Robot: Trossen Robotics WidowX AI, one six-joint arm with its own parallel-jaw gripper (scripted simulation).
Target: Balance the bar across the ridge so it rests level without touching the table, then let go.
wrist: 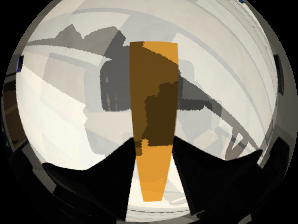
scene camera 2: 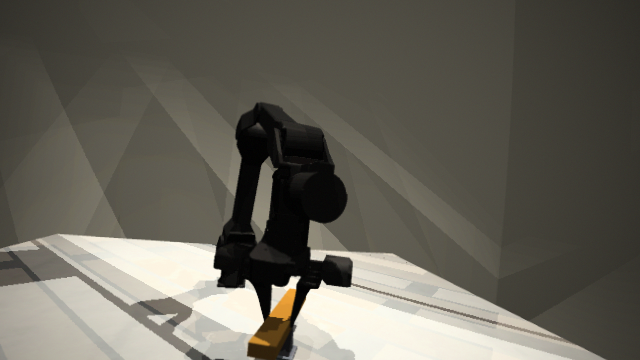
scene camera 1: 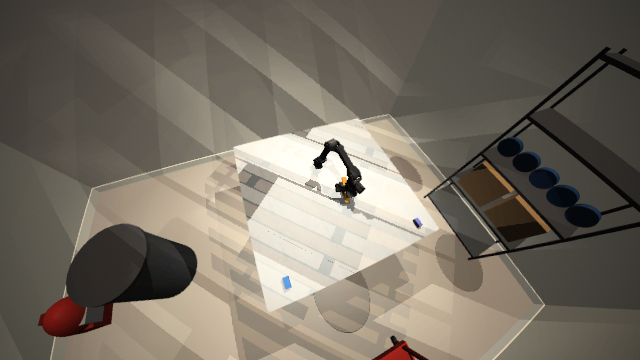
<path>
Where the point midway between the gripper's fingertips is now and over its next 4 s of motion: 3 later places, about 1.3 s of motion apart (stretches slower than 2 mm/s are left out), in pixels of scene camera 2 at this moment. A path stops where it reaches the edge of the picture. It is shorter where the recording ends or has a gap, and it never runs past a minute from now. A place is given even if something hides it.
My gripper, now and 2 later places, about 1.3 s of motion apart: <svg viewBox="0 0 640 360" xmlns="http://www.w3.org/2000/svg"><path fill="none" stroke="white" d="M279 324L279 328L285 258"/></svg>
</path>
